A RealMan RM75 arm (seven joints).
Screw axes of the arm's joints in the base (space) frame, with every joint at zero. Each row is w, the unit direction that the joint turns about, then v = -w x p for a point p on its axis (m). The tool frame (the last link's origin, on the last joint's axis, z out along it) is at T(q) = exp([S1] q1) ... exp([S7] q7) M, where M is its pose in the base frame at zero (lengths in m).
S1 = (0, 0, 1, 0.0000, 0.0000, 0.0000)
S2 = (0, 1, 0, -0.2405, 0.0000, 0.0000)
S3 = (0, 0, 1, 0.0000, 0.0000, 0.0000)
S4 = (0, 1, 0, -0.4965, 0.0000, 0.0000)
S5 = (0, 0, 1, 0.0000, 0.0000, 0.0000)
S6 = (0, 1, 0, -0.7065, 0.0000, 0.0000)
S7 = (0, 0, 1, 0.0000, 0.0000, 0.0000)
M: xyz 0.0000 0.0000 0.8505 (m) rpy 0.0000 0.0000 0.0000 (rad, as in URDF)
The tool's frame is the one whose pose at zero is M.
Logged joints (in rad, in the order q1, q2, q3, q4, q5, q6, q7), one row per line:
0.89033 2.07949 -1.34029 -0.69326 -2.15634 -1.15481 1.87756
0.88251 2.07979 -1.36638 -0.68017 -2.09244 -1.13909 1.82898
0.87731 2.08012 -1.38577 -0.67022 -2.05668 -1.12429 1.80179
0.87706 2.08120 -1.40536 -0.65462 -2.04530 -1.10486 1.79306
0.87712 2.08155 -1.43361 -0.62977 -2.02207 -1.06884 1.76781
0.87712 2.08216 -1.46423 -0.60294 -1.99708 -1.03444 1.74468
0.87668 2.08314 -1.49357 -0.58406 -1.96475 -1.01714 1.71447
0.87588 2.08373 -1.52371 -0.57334 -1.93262 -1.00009 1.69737
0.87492 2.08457 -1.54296 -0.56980 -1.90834 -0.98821 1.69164
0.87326 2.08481 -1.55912 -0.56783 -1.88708 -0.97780 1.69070
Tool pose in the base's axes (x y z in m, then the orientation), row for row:
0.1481 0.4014 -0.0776 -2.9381 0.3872 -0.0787
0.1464 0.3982 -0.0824 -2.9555 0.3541 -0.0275
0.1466 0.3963 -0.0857 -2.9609 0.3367 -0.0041
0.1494 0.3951 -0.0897 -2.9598 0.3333 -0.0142
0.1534 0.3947 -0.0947 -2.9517 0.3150 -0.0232
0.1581 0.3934 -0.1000 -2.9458 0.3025 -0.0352
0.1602 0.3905 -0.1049 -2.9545 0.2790 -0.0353
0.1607 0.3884 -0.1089 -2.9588 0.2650 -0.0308
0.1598 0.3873 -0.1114 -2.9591 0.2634 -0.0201
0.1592 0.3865 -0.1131 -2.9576 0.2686 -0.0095
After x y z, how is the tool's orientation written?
As a rotation vector, in radians.
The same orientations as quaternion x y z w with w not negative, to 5 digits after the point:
-0.98720 0.13010 -0.02644 0.08841
-0.98949 0.11855 -0.00921 0.08232
-0.99035 0.11262 -0.00137 0.08072
-0.99041 0.11153 -0.00475 0.08144
-0.99060 0.10572 -0.00779 0.08641
-0.99067 0.10173 -0.01184 0.08992
-0.99175 0.09365 -0.01185 0.08676
-0.99233 0.08888 -0.01033 0.08529
-0.99241 0.08834 -0.00674 0.08526
-0.99222 0.09011 -0.00319 0.08580

